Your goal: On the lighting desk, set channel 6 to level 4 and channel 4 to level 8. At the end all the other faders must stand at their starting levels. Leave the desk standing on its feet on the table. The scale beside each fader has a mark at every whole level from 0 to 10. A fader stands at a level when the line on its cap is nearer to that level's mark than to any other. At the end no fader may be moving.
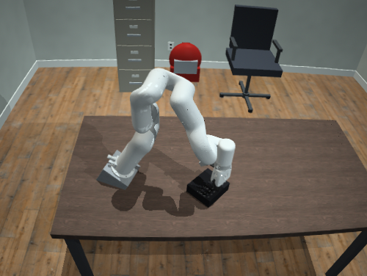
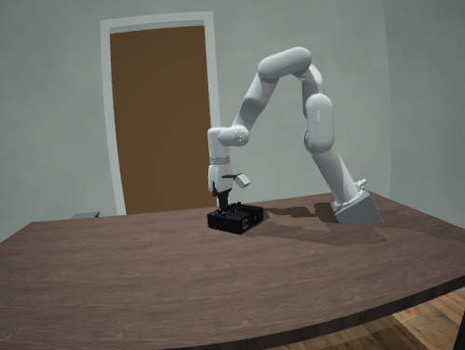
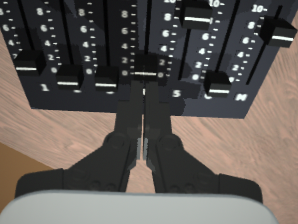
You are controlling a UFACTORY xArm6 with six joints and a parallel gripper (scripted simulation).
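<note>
My gripper is now 30 mm past the channel 3 cap, 10 mm to the left of it and 10 mm above it. Round my hand: channel 4 fader cap 20 mm behind, 20 mm to the left, 10 mm below; channel 6 cap 20 mm ahead, 40 mm to the left, 10 mm below; channel 2 cap 40 mm behind, 20 mm to the right, 10 mm below.
</note>
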